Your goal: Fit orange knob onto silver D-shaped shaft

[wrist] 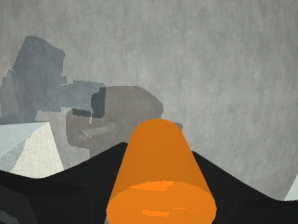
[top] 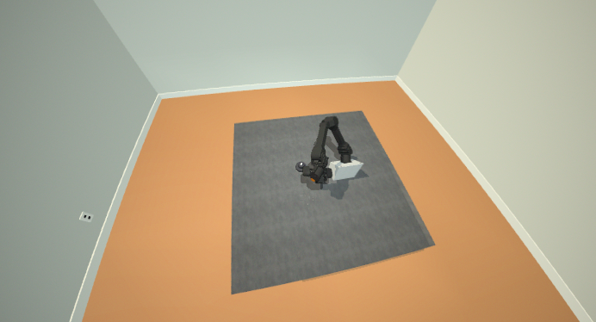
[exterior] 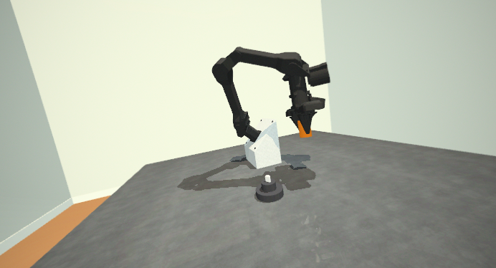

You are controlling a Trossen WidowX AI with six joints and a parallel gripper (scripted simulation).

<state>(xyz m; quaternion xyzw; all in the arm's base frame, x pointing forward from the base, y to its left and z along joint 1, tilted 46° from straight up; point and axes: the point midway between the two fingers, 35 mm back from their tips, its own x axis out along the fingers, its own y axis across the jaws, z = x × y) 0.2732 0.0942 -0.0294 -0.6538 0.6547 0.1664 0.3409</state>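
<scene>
My gripper tip is 40 mm short of the round pedestal, 180 mm to the left of it and 120 mm above it. Round my gripper tip: orange knob (30 mm above).
</scene>
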